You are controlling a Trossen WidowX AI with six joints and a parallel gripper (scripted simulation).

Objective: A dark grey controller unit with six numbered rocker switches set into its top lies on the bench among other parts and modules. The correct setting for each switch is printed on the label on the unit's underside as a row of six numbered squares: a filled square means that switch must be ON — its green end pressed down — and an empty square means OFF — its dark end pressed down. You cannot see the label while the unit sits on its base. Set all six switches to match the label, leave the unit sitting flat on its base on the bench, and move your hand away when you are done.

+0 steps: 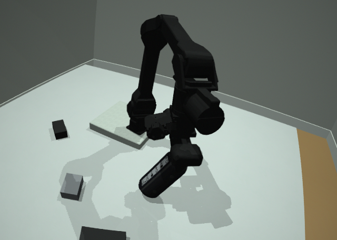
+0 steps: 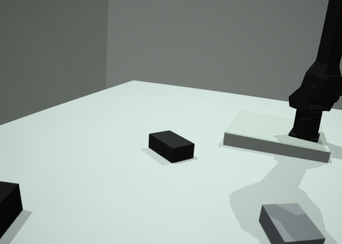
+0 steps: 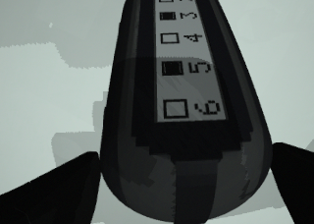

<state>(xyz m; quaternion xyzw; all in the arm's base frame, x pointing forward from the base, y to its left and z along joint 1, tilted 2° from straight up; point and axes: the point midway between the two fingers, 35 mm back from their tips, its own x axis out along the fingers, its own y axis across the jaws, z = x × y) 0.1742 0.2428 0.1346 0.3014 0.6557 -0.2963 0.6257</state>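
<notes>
The grey block is 180 mm ahead of my gripper tip, 210 mm to the right of it and 110 mm below it.
</notes>
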